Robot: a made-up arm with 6 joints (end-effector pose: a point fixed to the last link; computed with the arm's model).
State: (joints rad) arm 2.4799 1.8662 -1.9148 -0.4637 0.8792 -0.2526
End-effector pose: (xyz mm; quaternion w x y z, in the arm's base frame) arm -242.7 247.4 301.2 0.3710 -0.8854 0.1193 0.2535
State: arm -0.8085 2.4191 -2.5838 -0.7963 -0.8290 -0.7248
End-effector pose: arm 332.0 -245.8 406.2 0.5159 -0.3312 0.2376 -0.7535
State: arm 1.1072 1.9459 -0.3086 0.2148 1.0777 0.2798
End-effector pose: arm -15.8 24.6 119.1 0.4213 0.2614 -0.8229 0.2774
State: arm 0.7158 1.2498 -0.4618 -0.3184 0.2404 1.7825
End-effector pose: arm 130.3 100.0 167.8 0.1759 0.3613 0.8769 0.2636
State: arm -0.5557 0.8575 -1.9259 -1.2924 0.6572 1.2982
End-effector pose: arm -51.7 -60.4 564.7 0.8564 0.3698 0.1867 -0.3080
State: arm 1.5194 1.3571 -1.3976 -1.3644 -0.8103 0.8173
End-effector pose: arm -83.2 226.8 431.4 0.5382 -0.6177 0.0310 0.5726
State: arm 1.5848 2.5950 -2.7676 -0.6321 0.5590 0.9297
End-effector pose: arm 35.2 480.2 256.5 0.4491 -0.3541 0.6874 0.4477
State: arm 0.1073 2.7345 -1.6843 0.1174 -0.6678 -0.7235
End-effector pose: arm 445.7 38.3 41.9 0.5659 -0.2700 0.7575 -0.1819
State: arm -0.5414 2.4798 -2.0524 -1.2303 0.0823 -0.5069
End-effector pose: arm 399.3 -252.3 167.0 0.2077 -0.4452 0.6935 -0.5269
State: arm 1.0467 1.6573 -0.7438 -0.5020 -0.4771 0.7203
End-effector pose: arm 117.0 261.4 206.9 0.3781 -0.3718 0.7430 0.4084
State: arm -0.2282 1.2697 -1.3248 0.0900 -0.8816 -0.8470
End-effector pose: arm 175.8 -50.3 513.5 0.8355 -0.0429 0.2695 -0.4769
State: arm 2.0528 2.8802 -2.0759 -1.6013 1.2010 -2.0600
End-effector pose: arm -70.9 404.4 47.4 0.1225 0.4332 0.6483 0.6140
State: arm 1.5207 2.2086 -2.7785 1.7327 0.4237 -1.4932
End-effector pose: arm -36.0 367.1 488.8 0.4979 -0.3889 0.2101 0.7461
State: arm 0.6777 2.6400 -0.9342 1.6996 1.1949 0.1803
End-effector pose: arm 104.7 242.6 16.3 0.5190 -0.4794 -0.6755 -0.2108
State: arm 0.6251 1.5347 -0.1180 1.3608 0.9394 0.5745
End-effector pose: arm -5.3 126.4 138.2 0.4171 -0.5040 -0.7434 -0.1390
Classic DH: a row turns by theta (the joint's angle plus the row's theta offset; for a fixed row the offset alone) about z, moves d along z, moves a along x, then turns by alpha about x. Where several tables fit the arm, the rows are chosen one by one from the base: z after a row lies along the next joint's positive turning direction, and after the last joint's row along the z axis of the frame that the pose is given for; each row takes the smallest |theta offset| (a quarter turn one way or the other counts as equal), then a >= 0, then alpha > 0; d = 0 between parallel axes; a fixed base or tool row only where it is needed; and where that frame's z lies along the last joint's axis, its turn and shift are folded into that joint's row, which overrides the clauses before.
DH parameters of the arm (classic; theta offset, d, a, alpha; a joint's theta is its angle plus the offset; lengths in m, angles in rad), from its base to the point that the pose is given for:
joint 1: 0 0.1386 0 -1.5708
joint 2: 0.1357 0 -0.2291 0
joint 3: 1.3479 0 -0.0135 1.5708
joint 4: 0 0.1541 0 -1.5708
joint 5: 0 0 0.0001 1.5708
joint 6: 0 0.1337 0 0

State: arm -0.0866 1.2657 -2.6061 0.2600 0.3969 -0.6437
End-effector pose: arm 38.1 10.1 633.7 0.9385 -0.0885 0.2498 -0.2211
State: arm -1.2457 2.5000 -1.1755 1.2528 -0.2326 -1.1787
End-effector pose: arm 73.0 -308.1 -11.4 0.1071 0.6112 0.7579 -0.2015
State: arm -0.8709 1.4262 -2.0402 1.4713 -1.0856 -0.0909
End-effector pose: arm 4.8 -188.3 526.7 0.8270 0.4843 -0.2855 -0.0084
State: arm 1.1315 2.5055 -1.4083 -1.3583 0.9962 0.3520
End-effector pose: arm 232.4 236.6 51.1 0.1741 -0.7023 0.5328 -0.4387
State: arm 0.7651 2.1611 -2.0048 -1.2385 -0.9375 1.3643
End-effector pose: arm 209.5 342.3 342.3 0.5120 -0.4500 0.4322 0.5904
